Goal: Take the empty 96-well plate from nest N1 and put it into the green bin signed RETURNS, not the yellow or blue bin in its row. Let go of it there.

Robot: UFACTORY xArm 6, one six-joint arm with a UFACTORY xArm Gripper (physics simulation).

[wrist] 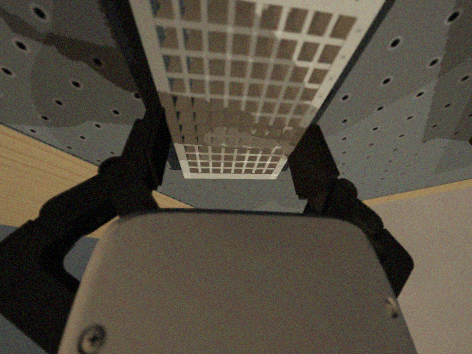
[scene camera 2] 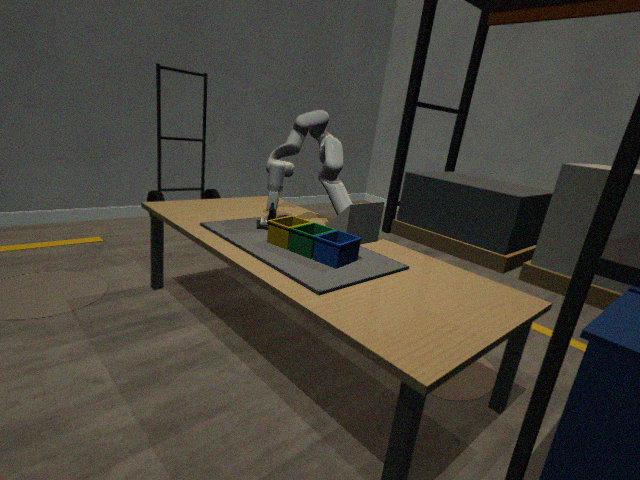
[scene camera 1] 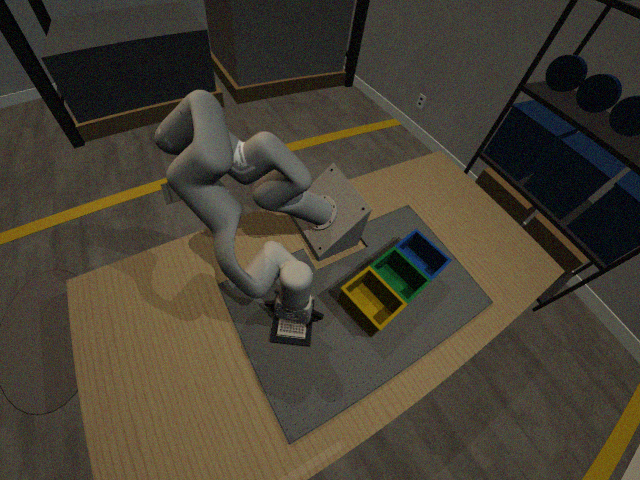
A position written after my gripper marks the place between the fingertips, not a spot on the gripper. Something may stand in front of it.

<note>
I see my gripper (scene camera 1: 293, 319) and a 96-well plate (wrist: 239, 91).
My gripper also shows in the wrist view (wrist: 237, 129).
</note>
